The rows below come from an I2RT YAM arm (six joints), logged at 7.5 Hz.
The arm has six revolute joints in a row. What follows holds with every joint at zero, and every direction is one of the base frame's. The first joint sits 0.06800 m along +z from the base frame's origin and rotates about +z. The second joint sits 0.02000 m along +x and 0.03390 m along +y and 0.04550 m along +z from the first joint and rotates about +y. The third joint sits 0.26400 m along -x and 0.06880 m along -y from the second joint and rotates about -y. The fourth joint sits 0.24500 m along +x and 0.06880 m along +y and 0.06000 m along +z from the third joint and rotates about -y. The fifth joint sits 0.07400 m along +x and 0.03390 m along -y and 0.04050 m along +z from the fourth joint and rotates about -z. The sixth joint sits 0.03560 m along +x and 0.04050 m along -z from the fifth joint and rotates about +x. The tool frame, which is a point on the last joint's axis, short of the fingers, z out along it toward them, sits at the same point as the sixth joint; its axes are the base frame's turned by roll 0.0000, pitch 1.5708 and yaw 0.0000 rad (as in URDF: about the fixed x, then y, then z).
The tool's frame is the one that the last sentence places.
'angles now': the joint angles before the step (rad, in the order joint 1, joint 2, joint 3, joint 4, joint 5, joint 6). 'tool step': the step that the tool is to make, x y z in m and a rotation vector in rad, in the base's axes. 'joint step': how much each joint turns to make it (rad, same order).
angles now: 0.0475, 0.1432, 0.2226, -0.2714, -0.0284, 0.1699
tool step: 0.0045, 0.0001, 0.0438, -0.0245, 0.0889, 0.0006
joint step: 0.0005, 0.1708, 0.2110, -0.1307, 0.0046, -0.0197
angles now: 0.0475, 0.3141, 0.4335, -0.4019, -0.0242, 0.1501
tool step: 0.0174, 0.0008, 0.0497, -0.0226, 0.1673, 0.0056
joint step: -0.0003, 0.2455, 0.2811, -0.2042, -0.0002, -0.0158
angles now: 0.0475, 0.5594, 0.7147, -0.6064, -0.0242, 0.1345
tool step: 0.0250, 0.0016, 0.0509, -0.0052, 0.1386, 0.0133
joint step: -0.0002, 0.2390, 0.3048, -0.2047, -0.0124, -0.0055
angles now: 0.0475, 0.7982, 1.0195, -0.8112, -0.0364, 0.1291
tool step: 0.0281, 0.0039, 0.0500, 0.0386, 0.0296, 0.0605
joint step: -0.0001, 0.1992, 0.2884, -0.1171, -0.0726, -0.0015
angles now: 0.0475, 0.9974, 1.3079, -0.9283, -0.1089, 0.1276
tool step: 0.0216, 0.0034, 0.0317, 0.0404, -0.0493, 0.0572
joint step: -0.0003, 0.1159, 0.1718, -0.0048, -0.0689, -0.0005
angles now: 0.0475, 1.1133, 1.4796, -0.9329, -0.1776, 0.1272
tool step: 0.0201, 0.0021, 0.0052, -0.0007, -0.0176, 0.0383
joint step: 0.0002, 0.0707, 0.0525, 0.0315, -0.0315, -0.0219
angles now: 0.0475, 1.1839, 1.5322, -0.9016, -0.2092, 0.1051
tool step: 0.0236, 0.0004, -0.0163, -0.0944, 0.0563, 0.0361
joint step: 0.0001, 0.0751, 0.0017, -0.0067, 0.0214, -0.0980
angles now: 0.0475, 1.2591, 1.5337, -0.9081, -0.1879, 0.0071
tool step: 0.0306, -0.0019, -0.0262, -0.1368, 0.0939, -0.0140
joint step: 0.0000, 0.1033, -0.0002, -0.0101, 0.0950, -0.0939
